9 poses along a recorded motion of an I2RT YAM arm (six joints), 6.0 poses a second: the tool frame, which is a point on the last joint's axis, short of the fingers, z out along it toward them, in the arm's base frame.
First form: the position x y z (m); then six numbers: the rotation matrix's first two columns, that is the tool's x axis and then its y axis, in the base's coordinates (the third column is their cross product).
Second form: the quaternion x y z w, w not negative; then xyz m. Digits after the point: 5 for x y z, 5 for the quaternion.
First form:
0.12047, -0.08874, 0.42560, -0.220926, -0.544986, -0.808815, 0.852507, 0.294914, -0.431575
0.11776, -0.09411, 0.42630, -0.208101, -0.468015, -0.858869, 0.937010, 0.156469, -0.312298
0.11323, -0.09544, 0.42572, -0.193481, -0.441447, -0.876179, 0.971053, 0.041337, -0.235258
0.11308, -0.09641, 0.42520, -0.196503, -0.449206, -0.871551, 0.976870, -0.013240, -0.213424
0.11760, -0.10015, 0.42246, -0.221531, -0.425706, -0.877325, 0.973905, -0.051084, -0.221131
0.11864, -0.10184, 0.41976, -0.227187, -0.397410, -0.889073, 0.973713, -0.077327, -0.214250
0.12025, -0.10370, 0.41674, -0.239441, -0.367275, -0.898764, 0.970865, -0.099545, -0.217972
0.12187, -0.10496, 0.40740, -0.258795, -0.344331, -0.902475, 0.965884, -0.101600, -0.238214
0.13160, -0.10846, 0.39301, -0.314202, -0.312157, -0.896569, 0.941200, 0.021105, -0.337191
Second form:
0.14552, 0.52830, -0.57564, 0.60693, 0.12047, -0.08874, 0.42560
0.23951, 0.48954, -0.60366, 0.58188, 0.11776, -0.09411, 0.42630
0.29348, 0.45115, -0.62706, 0.56314, 0.11323, -0.09544, 0.42572
0.30632, 0.43065, -0.64249, 0.55490, 0.11308, -0.09641, 0.42520
0.31766, 0.43143, -0.65164, 0.53696, 0.11760, -0.10015, 0.42246
0.33377, 0.43166, -0.65365, 0.52441, 0.11864, -0.10184, 0.41976
0.34630, 0.43574, -0.65563, 0.51025, 0.12025, -0.10370, 0.41674
0.34782, 0.44674, -0.65561, 0.49962, 0.12187, -0.10496, 0.40740
0.30721, 0.51189, -0.62854, 0.49852, 0.13160, -0.10846, 0.39301

